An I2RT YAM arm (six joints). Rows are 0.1 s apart.
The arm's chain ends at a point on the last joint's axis. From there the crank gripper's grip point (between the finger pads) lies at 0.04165 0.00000 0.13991 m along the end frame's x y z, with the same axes.
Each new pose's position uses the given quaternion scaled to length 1; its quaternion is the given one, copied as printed.
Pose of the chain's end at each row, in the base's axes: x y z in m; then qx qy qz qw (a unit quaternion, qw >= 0):
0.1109 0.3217 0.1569 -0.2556 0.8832 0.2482 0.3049
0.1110 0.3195 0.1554 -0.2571 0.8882 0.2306 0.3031
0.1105 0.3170 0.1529 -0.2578 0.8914 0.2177 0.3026
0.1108 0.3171 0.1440 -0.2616 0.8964 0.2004 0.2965
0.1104 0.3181 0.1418 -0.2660 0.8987 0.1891 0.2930
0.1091 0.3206 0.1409 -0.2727 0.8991 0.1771 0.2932
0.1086 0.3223 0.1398 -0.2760 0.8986 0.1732 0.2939
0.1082 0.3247 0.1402 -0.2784 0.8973 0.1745 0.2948
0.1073 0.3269 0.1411 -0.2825 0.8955 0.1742 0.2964
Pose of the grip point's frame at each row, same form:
0.1400 0.3923 0.0325 -0.2556 0.8832 0.2482 0.3049
0.1412 0.3854 0.0287 -0.2571 0.8882 0.2306 0.3031
0.1418 0.3795 0.0247 -0.2578 0.8914 0.2177 0.3026
0.1419 0.3745 0.0134 -0.2616 0.8964 0.2004 0.2965
0.1414 0.3722 0.0098 -0.2660 0.8987 0.1891 0.2930
0.1411 0.3714 0.0078 -0.2727 0.8991 0.1771 0.2932
0.1410 0.3721 0.0065 -0.2760 0.8986 0.1732 0.2939
0.1407 0.3750 0.0070 -0.2784 0.8973 0.1745 0.2948
0.1401 0.3772 0.0081 -0.2825 0.8955 0.1742 0.2964

